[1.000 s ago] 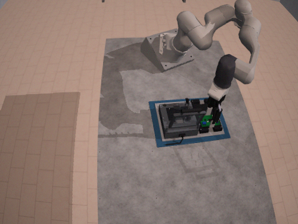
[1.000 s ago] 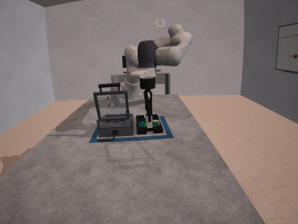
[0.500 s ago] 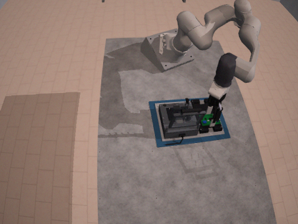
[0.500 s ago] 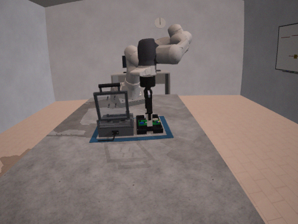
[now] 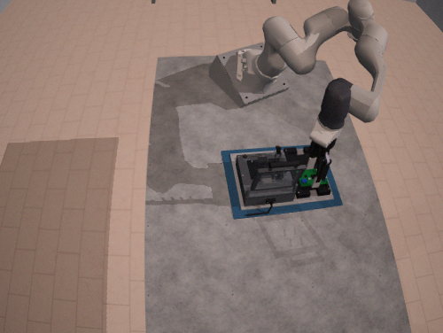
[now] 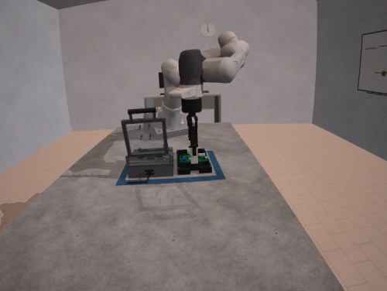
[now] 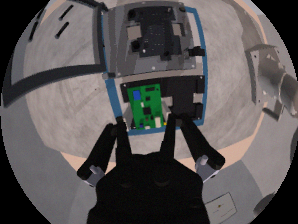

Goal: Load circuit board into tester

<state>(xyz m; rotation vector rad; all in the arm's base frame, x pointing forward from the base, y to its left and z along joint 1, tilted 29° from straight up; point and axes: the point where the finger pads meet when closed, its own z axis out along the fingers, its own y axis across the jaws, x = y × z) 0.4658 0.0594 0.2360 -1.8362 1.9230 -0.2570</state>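
My hand is 40 mm past the tester bed and 160 mm to the left of it. Round my hand: green circuit board (20 mm below); then framed clear lid (80 mm ahead, 170 mm to the right, 110 mm above).
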